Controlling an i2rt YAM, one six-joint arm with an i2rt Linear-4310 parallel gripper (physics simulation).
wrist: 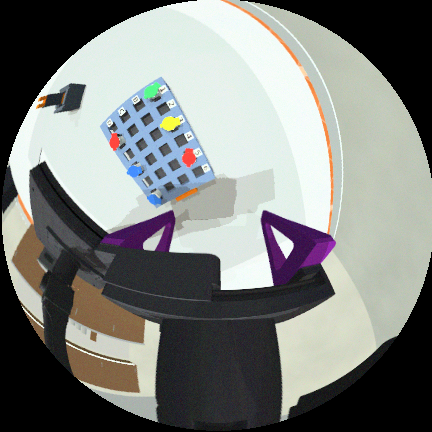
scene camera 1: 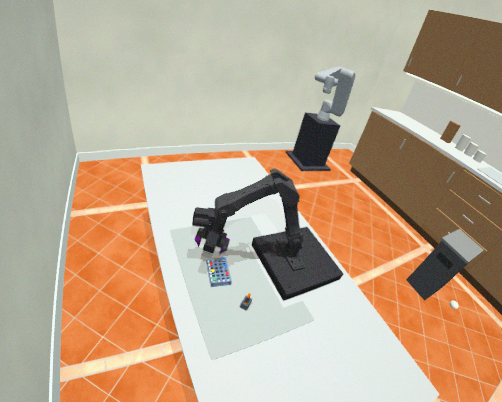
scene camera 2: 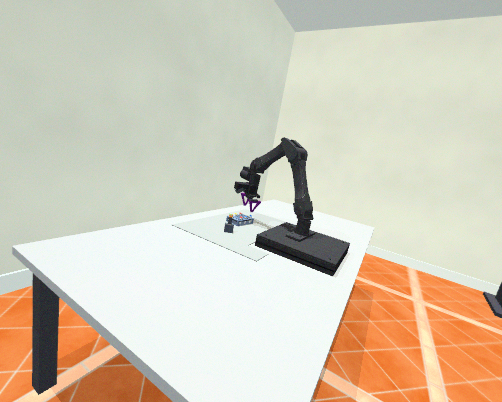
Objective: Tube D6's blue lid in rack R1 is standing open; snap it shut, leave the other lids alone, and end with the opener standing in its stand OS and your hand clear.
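Seen in the pictures: gripper, fingertip midpoint: (wrist: pixel 217 214) (scene camera 2: pixel 248 208); arm's base, origin of the base link: (wrist: pixel 72 255) (scene camera 1: pixel 290 253) (scene camera 2: pixel 301 235).
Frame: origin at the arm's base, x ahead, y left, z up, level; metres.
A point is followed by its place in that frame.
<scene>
Rack R1 (scene camera 1: pixel 220 284) {y 0.069, x 0.356, z -0.047 m} (scene camera 2: pixel 244 222) {y 0.008, x 0.322, z -0.040 m} (wrist: pixel 159 82) {y 0.060, x 0.393, z -0.007 m}, a blue grid with several coloured lids, lies on the grey-green mat. Tube D6's blue lid (wrist: pixel 154 199) {y -0.035, x 0.320, z -0.005 m} is at the rack corner nearest the fingers in the wrist view; whether it stands open is too small to tell. Another blue lid (wrist: pixel 134 171) {y 0.003, x 0.323, z -0.007 m} sits in column D, row 4. The dark stand OS (scene camera 1: pixel 245 303) {y 0.192, x 0.290, z -0.019 m} (scene camera 2: pixel 228 229) {y 0.199, x 0.275, z -0.033 m} (wrist: pixel 74 97) is apart from the rack, and the orange-tipped opener (scene camera 1: pixel 248 296) {y 0.191, x 0.288, z 0.034 m} (wrist: pixel 41 101) stands in it. My gripper (scene camera 1: pixel 211 247) {y -0.080, x 0.374, z 0.014 m} (scene camera 2: pixel 249 206) {y -0.080, x 0.374, z 0.014 m} (wrist: pixel 217 214) {y -0.080, x 0.374, z 0.014 m} is open and empty, above the mat beyond the row-6 end.
Red lids (wrist: pixel 114 141) {y 0.043, x 0.325, z -0.007 m} (wrist: pixel 189 157) {y -0.019, x 0.379, z -0.007 m}, a yellow lid (wrist: pixel 170 123) {y 0.018, x 0.382, z -0.007 m} and a green lid (wrist: pixel 152 91) {y 0.056, x 0.385, z -0.007 m} are also in the rack. An orange strip (wrist: pixel 187 194) {y -0.058, x 0.348, z -0.025 m} lies along its row-6 edge. The black arm base (scene camera 1: pixel 305 280) {y 0.161, x -0.002, z -0.001 m} (scene camera 2: pixel 300 250) {y 0.179, x -0.077, z -0.004 m} stands beside the mat (scene camera 1: pixel 215 340) {y 0.300, x 0.439, z -0.049 m}.
</scene>
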